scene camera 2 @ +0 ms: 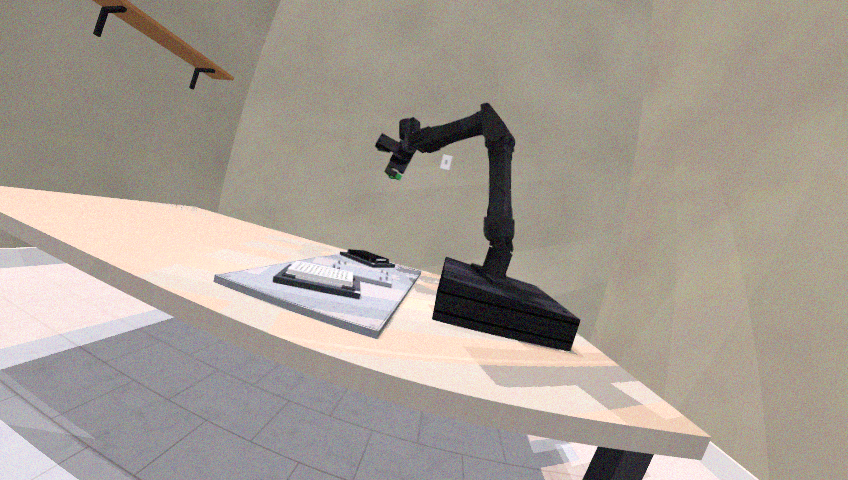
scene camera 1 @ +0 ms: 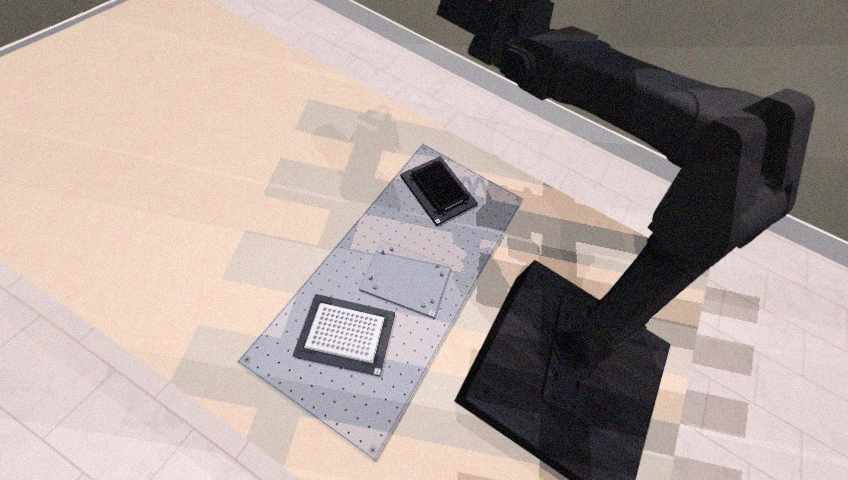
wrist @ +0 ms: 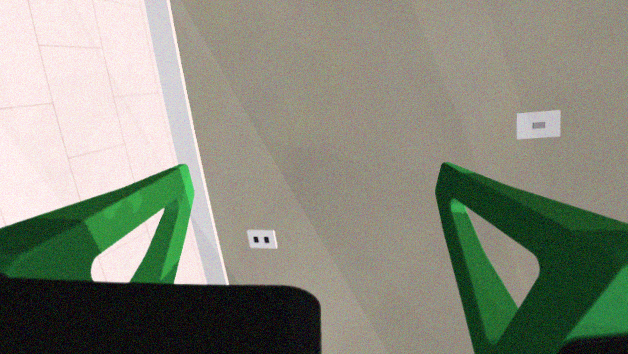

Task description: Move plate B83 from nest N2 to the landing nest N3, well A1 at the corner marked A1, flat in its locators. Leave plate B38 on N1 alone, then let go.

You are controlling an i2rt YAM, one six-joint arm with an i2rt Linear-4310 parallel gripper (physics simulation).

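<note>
A white well plate (scene camera 1: 345, 333) (scene camera 2: 320, 273) lies flat in a dark nest (scene camera 1: 336, 359) near one end of the perforated board. A black well plate (scene camera 1: 440, 183) (scene camera 2: 368, 256) lies in another dark nest (scene camera 1: 458, 211) at the far end. Between them is a light grey nest (scene camera 1: 404, 282) with small locator pins and no plate on it. Each nest has a small white corner tag; the writing and plate labels are too small to read. My gripper (scene camera 2: 393, 175) (wrist: 314, 177) is open with nothing between its green fingers, high above the board; its fingertips are outside scene camera 1's view.
The perforated board (scene camera 1: 357, 410) (scene camera 2: 368, 318) lies on the wooden table (scene camera 1: 119, 148). The black arm base (scene camera 1: 505, 380) (scene camera 2: 505, 309) stands beside it. The wrist view shows a wall with a socket plate (wrist: 262, 239) and a switch plate (wrist: 538, 132). A wooden shelf (scene camera 2: 172, 44) is on the wall.
</note>
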